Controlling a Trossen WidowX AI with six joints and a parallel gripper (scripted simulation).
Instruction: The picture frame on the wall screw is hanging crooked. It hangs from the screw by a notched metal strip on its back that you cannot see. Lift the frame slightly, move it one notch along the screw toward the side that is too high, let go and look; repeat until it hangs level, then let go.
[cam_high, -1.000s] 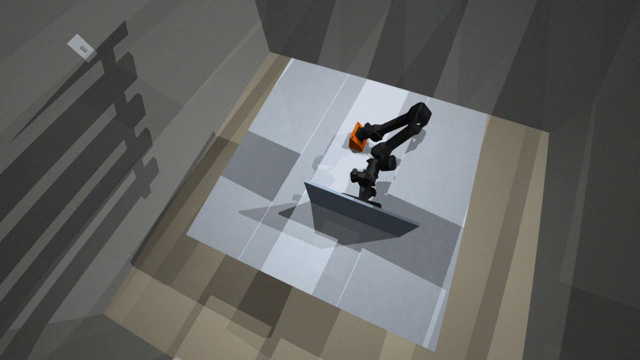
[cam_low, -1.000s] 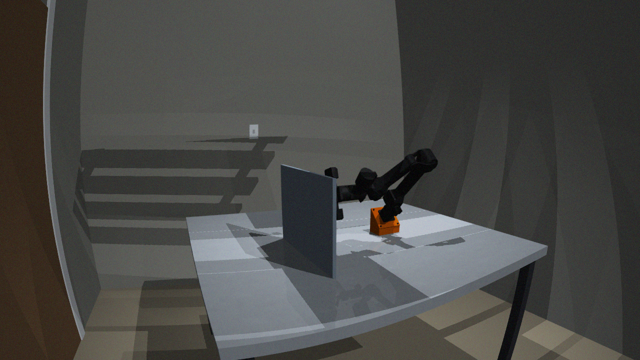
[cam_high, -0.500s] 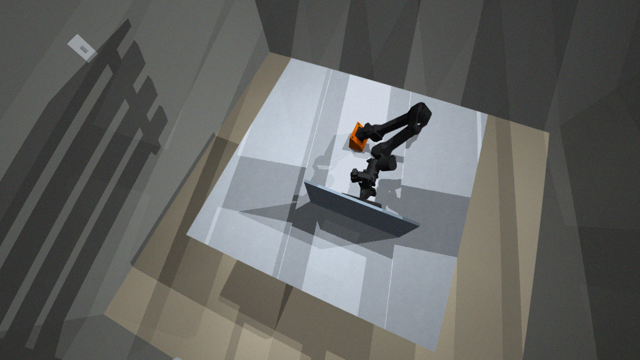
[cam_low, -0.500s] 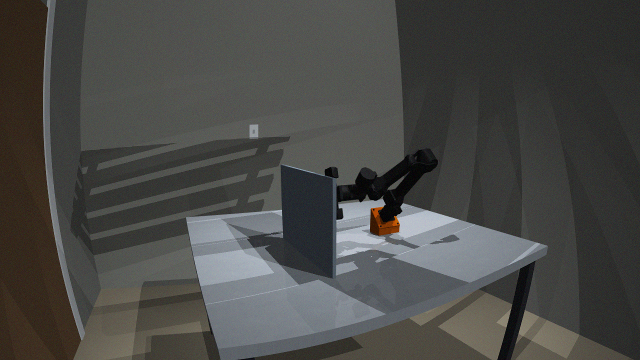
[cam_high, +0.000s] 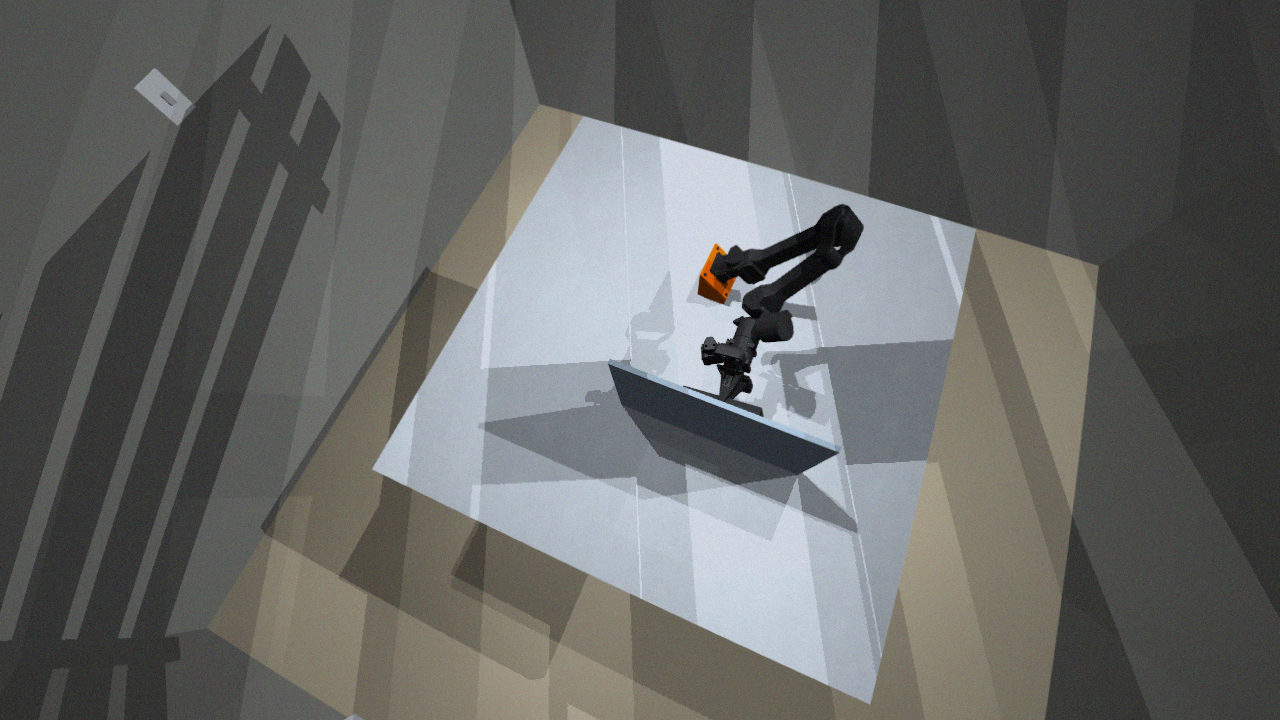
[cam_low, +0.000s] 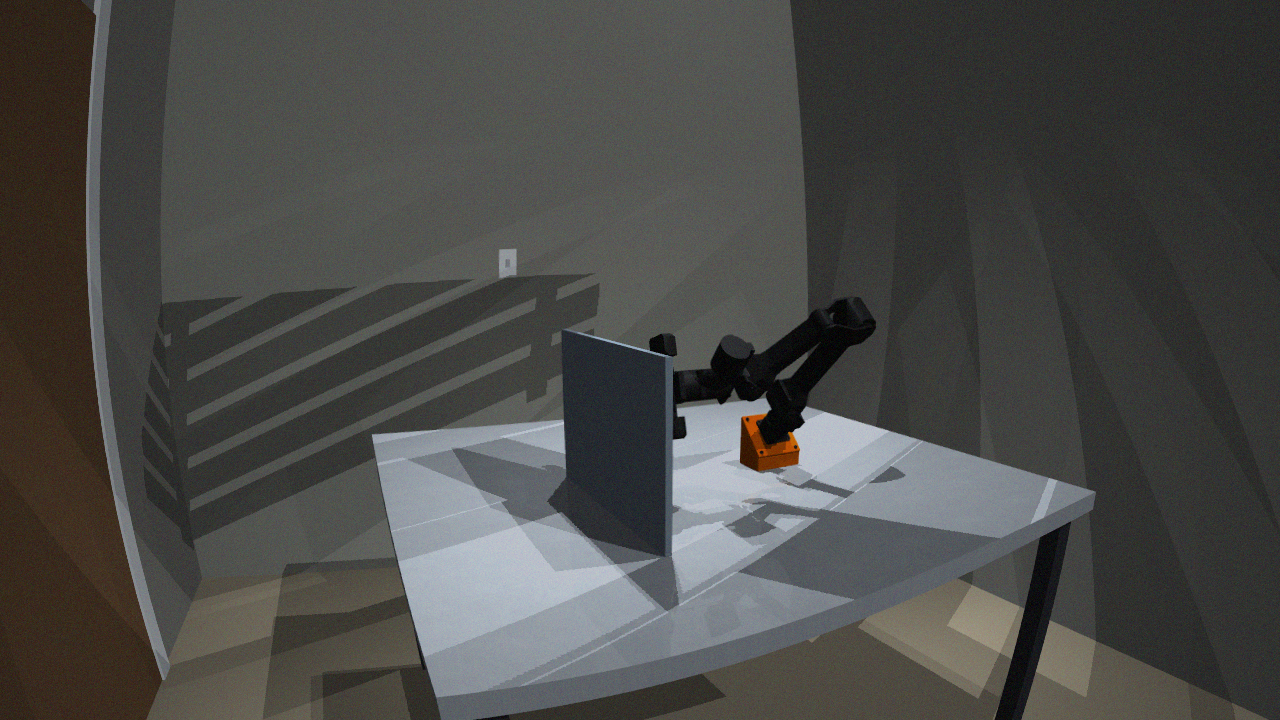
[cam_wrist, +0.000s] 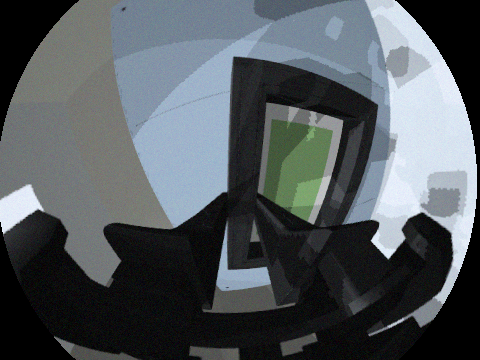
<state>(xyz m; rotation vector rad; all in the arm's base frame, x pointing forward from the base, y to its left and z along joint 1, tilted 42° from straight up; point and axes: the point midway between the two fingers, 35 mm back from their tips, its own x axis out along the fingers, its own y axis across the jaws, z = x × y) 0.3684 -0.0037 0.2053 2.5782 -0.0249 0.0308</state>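
Right now the picture frame is 50 mm below my gripper tip, 10 mm to the left of it and 10 mm ahead of it. Also, from my gripper tip: grey wall panel (70 mm below, 20 mm ahead).
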